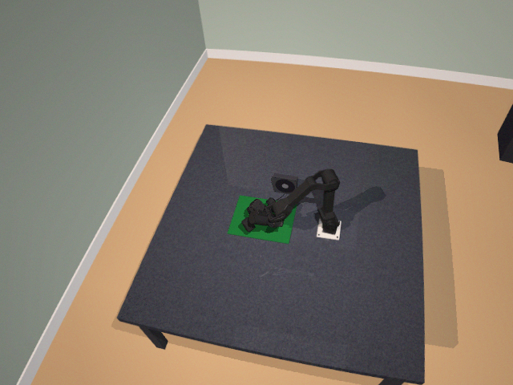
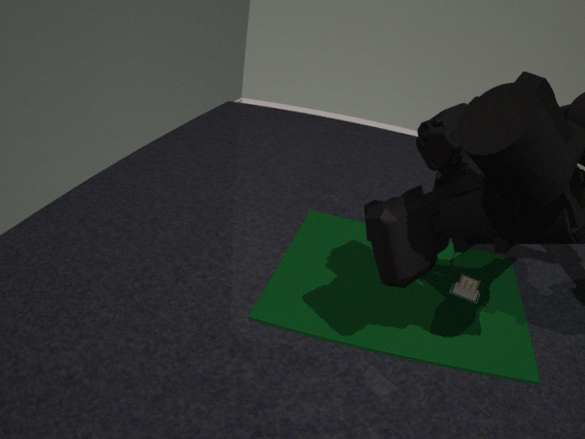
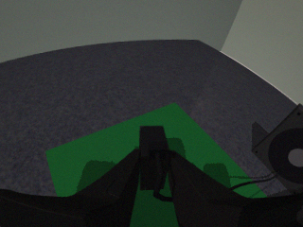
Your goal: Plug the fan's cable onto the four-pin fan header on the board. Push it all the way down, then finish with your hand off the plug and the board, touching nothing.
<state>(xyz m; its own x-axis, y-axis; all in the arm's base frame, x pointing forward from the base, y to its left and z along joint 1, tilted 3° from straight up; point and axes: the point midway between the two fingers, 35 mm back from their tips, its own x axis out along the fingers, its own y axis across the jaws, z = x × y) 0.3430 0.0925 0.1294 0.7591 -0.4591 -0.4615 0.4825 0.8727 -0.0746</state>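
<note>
The green board is 40 mm behind my gripper tip, 40 mm to the right of it and 110 mm below it. Round my gripper tip: white four-pin header (110 mm behind, 50 mm to the right, 100 mm below); then black fan (100 mm behind, 230 mm to the right, 40 mm below); then black plug (10 mm below).
</note>
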